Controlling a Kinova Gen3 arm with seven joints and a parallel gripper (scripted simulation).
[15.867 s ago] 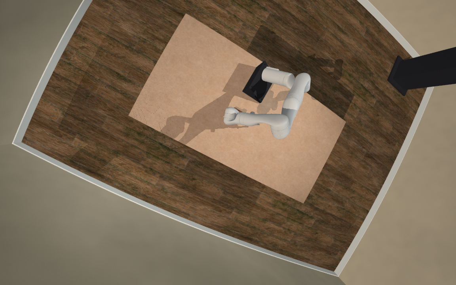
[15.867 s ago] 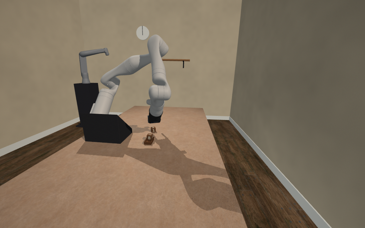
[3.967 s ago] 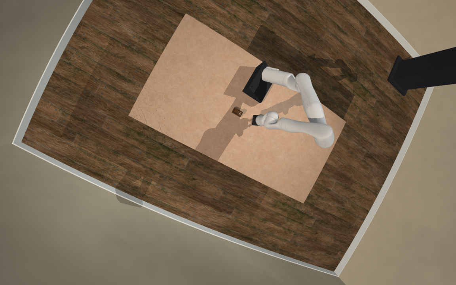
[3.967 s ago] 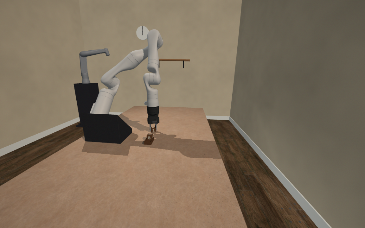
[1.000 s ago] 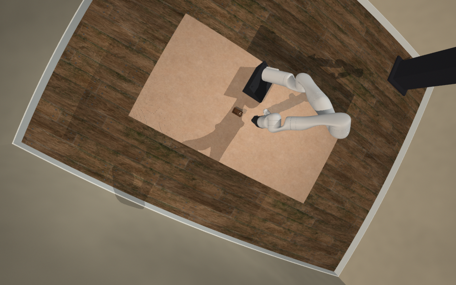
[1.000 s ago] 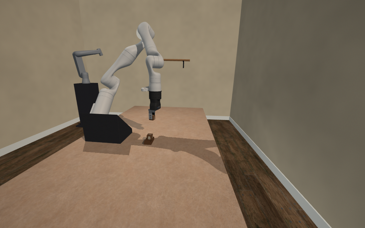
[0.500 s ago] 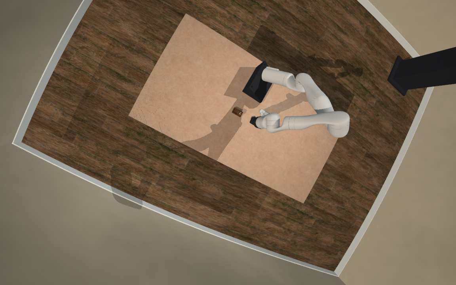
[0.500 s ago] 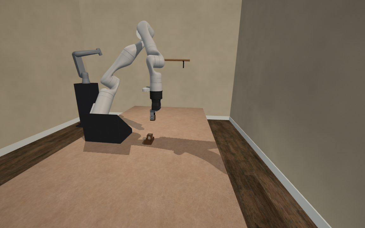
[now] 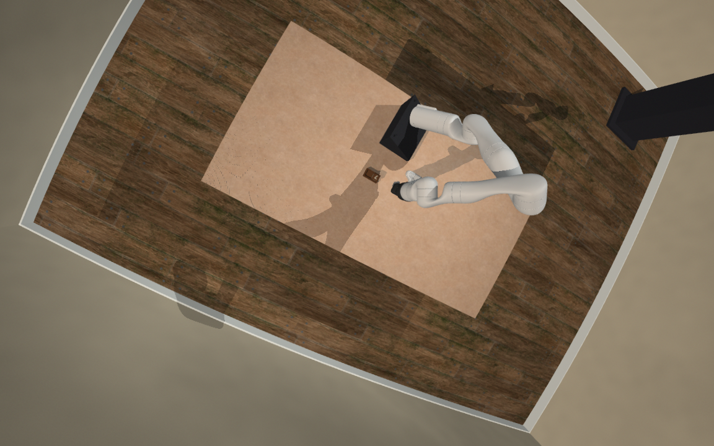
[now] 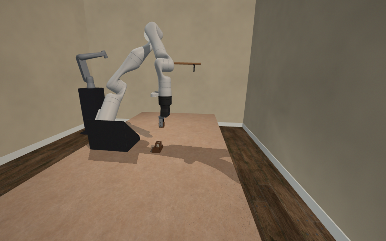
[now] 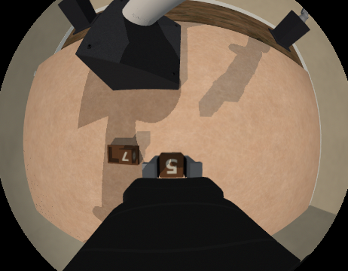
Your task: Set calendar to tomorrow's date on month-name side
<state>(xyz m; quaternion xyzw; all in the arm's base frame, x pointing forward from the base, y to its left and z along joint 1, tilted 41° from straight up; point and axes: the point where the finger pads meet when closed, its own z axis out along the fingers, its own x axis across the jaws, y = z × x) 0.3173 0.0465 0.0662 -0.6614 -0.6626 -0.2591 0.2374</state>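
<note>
The dark wooden tray lies 12 cm below my hand and 11 cm to the right of it. Also, from my hand: brown cube: 1 cm below.
</note>
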